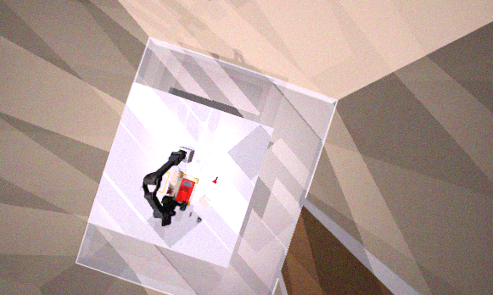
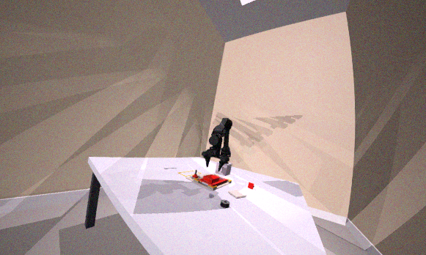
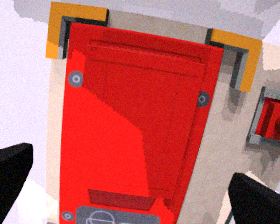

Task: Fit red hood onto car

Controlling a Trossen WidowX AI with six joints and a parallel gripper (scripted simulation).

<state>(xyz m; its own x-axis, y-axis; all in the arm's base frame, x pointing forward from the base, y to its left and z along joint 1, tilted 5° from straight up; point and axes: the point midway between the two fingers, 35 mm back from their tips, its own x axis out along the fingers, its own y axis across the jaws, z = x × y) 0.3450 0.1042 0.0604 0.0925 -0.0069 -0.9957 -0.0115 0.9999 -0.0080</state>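
My gripper tip is 6 cm above the red hood. Round my gripper tip: jig: 9 cm below, 5 cm behind, 3 cm to the right; grey bit: 15 cm ahead, 11 cm to the left, 9 cm below; engine block: 7 cm below.
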